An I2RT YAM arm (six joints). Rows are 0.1 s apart.
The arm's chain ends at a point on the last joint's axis. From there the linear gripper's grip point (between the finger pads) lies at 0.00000 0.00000 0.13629 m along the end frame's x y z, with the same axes.
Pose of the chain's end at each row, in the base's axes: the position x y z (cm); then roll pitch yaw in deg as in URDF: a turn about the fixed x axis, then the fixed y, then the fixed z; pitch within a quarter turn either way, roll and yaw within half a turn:
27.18 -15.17 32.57 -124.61 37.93 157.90
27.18 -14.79 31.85 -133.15 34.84 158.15
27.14 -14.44 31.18 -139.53 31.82 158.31
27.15 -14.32 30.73 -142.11 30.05 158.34
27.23 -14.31 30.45 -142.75 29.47 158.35
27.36 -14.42 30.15 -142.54 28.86 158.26
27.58 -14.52 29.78 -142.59 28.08 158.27
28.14 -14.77 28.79 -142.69 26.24 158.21
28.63 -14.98 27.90 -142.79 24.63 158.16
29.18 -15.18 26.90 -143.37 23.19 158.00
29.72 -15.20 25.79 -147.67 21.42 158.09
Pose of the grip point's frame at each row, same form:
27.37 -27.35 26.46 -124.61 37.93 157.90
28.42 -26.00 24.20 -133.15 34.84 158.15
28.95 -24.68 22.37 -139.53 31.82 158.31
29.07 -24.09 21.42 -142.11 30.05 158.34
29.15 -23.95 21.00 -142.75 29.47 158.35
29.14 -24.05 20.68 -142.54 28.86 158.26
29.25 -24.10 20.23 -142.59 28.08 158.27
29.52 -24.22 19.07 -142.69 26.24 158.21
29.76 -24.31 18.03 -142.79 24.63 158.16
30.13 -24.33 16.85 -143.37 23.19 158.00
30.90 -23.53 15.07 -147.67 21.42 158.09

